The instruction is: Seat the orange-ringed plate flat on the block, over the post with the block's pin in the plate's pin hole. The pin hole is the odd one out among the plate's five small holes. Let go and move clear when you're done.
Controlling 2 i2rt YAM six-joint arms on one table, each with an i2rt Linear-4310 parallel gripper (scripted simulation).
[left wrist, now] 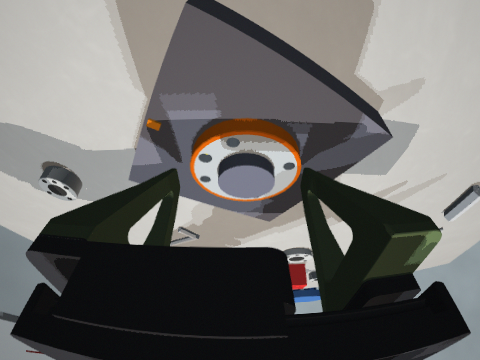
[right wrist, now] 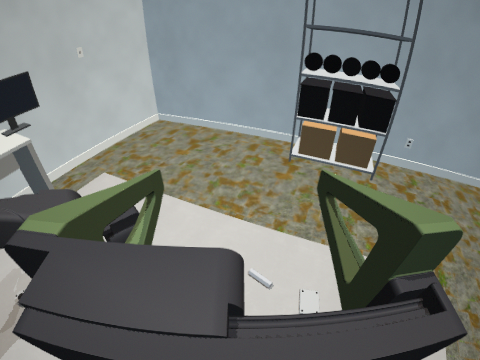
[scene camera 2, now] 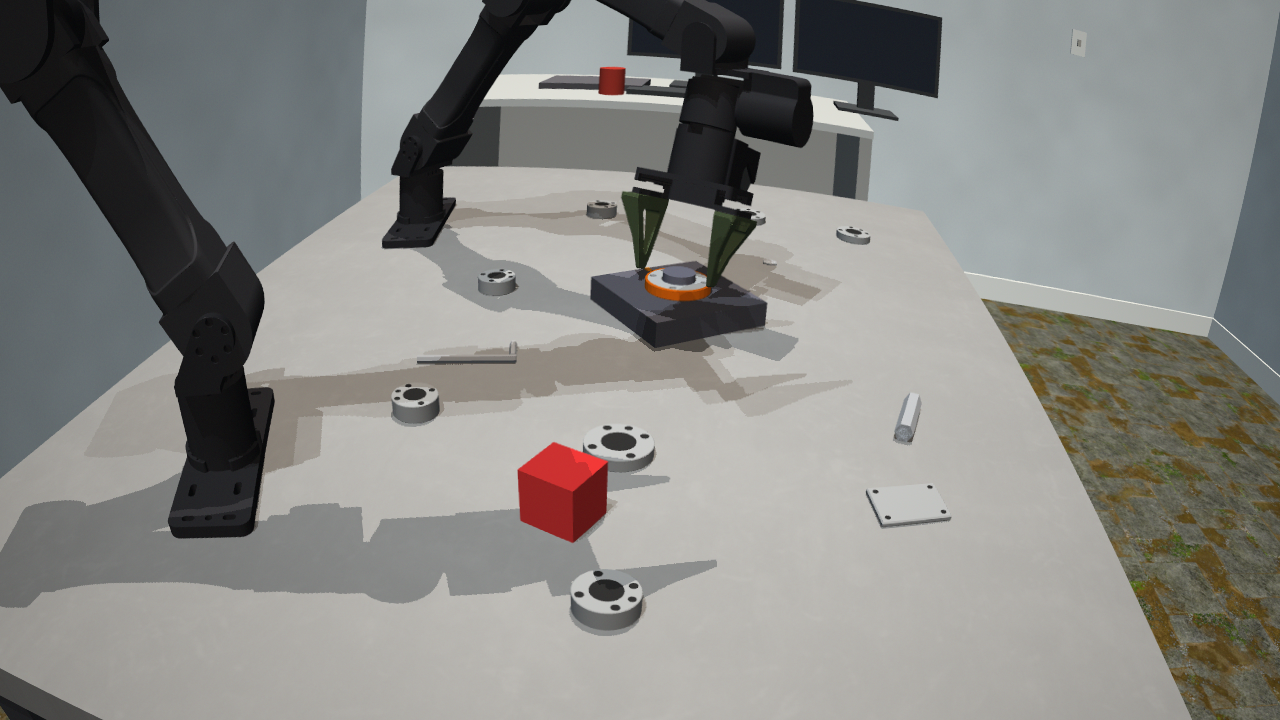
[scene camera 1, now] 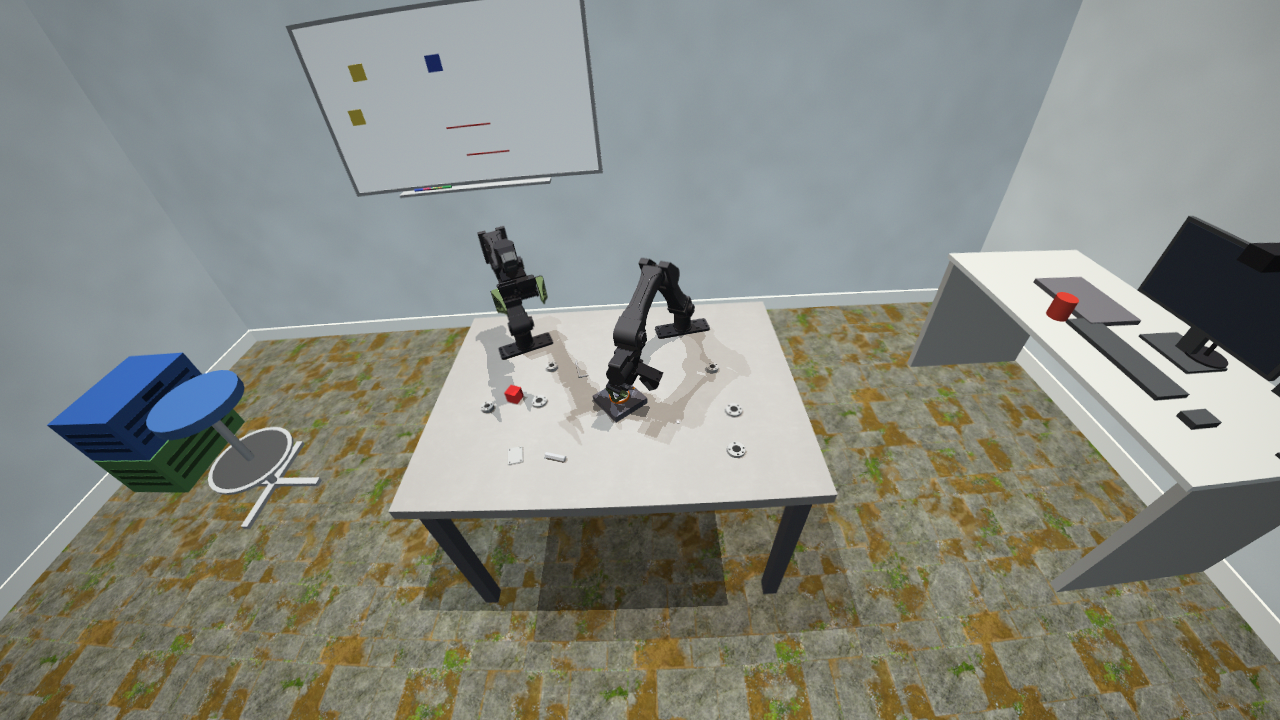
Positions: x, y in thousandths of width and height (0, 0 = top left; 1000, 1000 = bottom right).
In view: my left gripper (scene camera 2: 527, 385), my right gripper (scene camera 1: 411, 427) and a dark block (scene camera 2: 569, 428).
The dark block shows as well in the left wrist view (left wrist: 453, 188) and in scene camera 1 (scene camera 1: 497, 556). My left gripper is seen too in the left wrist view (left wrist: 501, 493). My right gripper is seen too in the right wrist view (right wrist: 501, 496). The right wrist view does not show the dark block, which is hidden by my right gripper.
